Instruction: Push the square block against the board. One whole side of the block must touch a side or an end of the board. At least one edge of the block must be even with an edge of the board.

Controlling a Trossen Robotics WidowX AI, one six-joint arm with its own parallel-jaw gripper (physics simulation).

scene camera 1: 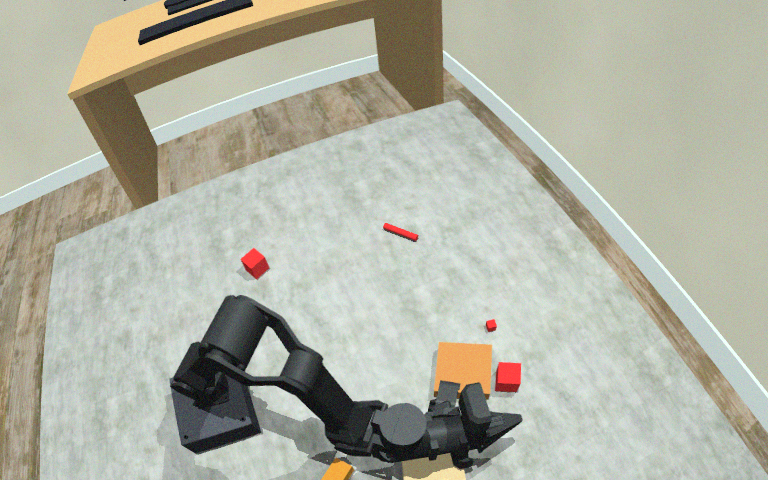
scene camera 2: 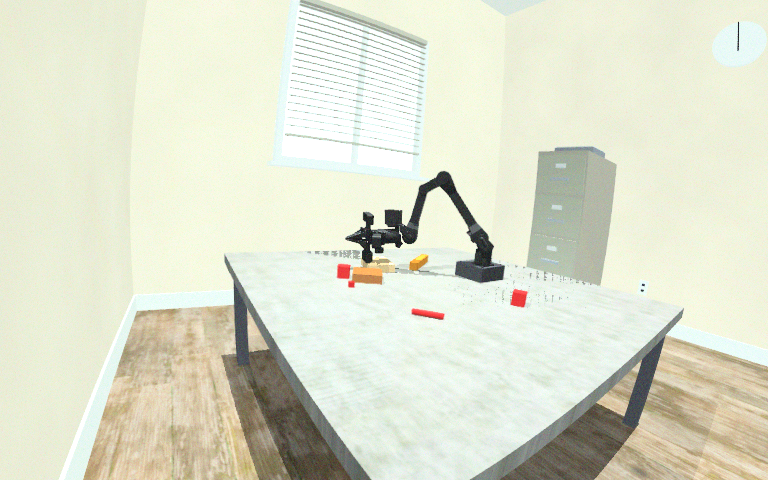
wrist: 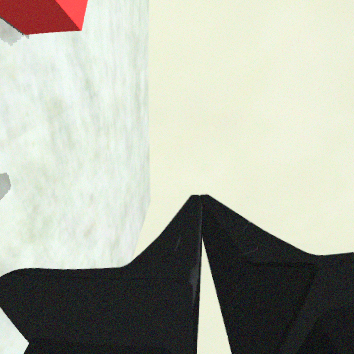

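Seen in the pictures: gripper, between the fingertips: point(scene camera 1: 521, 418) point(scene camera 2: 345, 238) point(wrist: 198, 202); arm's base, origin of its link: point(scene camera 1: 210, 389) point(scene camera 2: 482, 264).
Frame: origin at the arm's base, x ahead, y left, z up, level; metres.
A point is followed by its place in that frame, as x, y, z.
Note:
The square block point(scene camera 1: 464, 366) {0.446, -0.100, -0.027} point(scene camera 2: 367, 275) {0.466, -0.059, -0.030} is orange and lies flat on the table; the arm covers part of its near edge in scene camera 1. The board point(scene camera 1: 434, 469) {0.327, -0.256, -0.025} point(scene camera 2: 386, 267) {0.331, -0.168, -0.034} is pale tan, partly hidden by the arm and cut off by the lower border in scene camera 1. Block and board lie apart, with the wrist over the space between them. My gripper point(scene camera 1: 519, 418) {0.468, -0.250, 0.061} point(scene camera 2: 347, 238) {0.468, -0.250, 0.061} point(wrist: 198, 202) {0.468, -0.250, 0.061} is shut and empty. It points roughly level above the table, its tips out beyond the block and board on the side away from the arm base.
A red cube point(scene camera 1: 508, 376) {0.506, -0.154, -0.016} point(scene camera 2: 343, 271) {0.520, -0.131, -0.032} point(wrist: 50, 19) {0.509, -0.170, -0.029} sits close beside the block. A tiny red cube point(scene camera 1: 491, 325) {0.532, -0.037, -0.040} point(scene camera 2: 351, 284) {0.537, -0.026, -0.046}, a red rod point(scene camera 1: 400, 232) {0.456, 0.250, -0.044} point(scene camera 2: 427, 314) {0.463, 0.261, -0.048}, another red cube point(scene camera 1: 254, 263) {0.134, 0.270, -0.016} point(scene camera 2: 518, 298) {0.149, 0.296, -0.032} and an orange-yellow bar point(scene camera 1: 338, 469) {0.181, -0.201, -0.025} point(scene camera 2: 419, 262) {0.153, -0.206, -0.030} lie on the table.

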